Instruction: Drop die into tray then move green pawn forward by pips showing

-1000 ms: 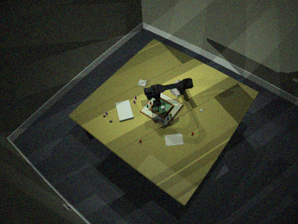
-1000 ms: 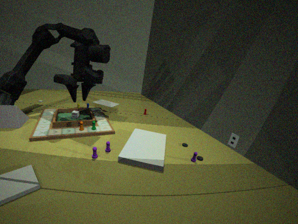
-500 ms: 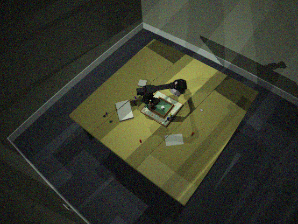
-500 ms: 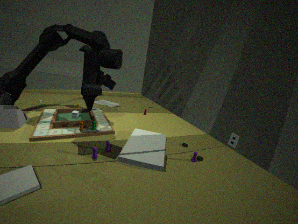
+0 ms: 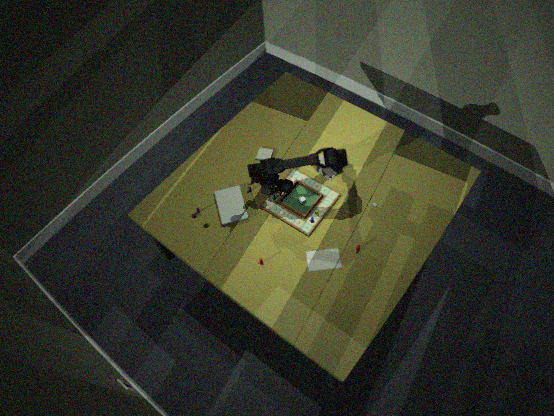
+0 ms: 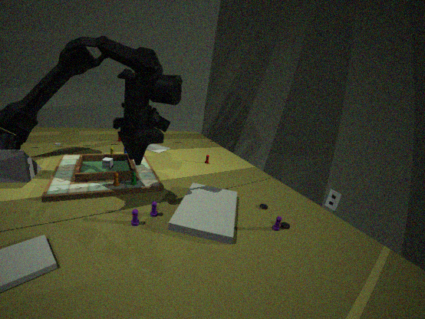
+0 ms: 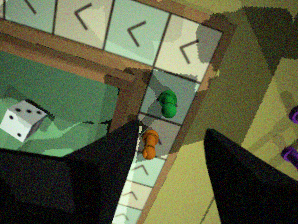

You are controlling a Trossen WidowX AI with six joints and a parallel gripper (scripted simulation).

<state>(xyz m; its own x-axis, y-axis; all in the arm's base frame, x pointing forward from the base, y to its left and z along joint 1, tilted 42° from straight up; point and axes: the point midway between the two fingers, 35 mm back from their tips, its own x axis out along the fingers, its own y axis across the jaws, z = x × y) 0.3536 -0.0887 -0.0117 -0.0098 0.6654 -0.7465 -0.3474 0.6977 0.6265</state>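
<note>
The green pawn lies 50 mm below my gripper tip. Round my gripper tip: orange pawn: 50 mm behind, 50 mm below; then die: 80 mm behind, 120 mm to the left, 50 mm below; then white box: 170 mm ahead, 130 mm to the right, 70 mm below.
</note>
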